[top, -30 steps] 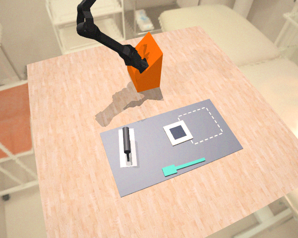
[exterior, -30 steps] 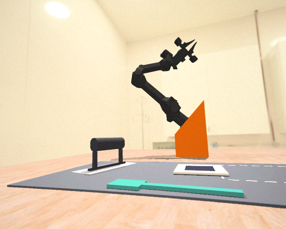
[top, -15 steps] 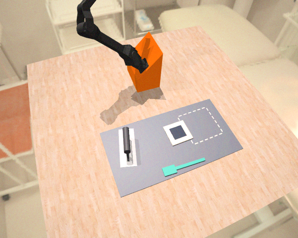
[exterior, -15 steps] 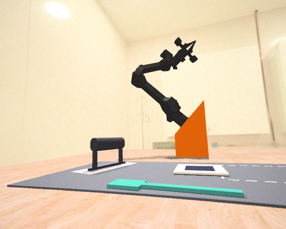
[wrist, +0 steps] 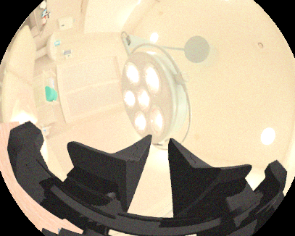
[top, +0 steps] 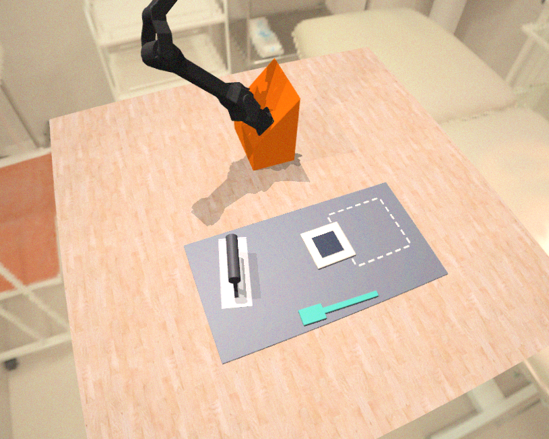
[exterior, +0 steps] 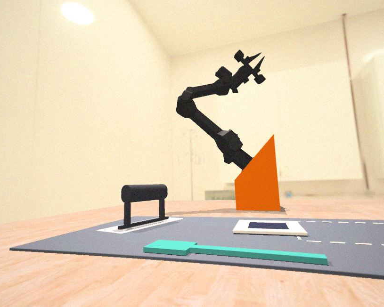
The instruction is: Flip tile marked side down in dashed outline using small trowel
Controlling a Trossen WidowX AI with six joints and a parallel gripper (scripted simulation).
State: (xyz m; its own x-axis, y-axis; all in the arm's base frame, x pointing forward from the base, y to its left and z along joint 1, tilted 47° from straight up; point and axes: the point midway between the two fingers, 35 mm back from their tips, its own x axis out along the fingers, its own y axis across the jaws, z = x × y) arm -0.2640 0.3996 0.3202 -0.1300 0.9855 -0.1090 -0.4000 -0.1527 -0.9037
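Now: gripper tip 59 cm short of the black-handled tool, 25 cm to the left of it and 65 cm above it. From my gripper tip the other things lie so: white tile: 61 cm ahead, 1 cm to the left, 69 cm below; grey mat: 65 cm ahead, 4 cm to the right, 71 cm below; teal trowel: 79 cm ahead, 5 cm to the right, 69 cm below.
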